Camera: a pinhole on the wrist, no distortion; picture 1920 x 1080 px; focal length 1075.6 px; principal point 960.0 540.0 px. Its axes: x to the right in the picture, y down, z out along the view. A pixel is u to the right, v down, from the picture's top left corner.
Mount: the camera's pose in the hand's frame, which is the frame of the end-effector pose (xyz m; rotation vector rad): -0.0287 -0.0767 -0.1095 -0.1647 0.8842 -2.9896
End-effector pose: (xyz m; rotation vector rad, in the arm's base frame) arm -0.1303 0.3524 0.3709 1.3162 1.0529 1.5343
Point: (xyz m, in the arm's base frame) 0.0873 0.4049 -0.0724
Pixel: 1250.3 938.6
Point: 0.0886 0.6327 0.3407
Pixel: 246.8 78.7
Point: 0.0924 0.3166 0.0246
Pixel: 1447.6 708.4
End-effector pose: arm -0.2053 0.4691 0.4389 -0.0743 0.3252 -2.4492
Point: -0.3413 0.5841 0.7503
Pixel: 931.0 388.4
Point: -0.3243 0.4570 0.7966
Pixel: 775.6 88.6
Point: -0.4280 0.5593 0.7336
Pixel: 712.0 485.8
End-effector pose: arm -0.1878 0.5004 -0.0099 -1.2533 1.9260 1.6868
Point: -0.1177 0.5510 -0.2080
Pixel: 567.5 486.8
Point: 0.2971 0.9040 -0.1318
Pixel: 1829.6 857.7
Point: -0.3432 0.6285 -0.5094
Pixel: 106.3 289.6
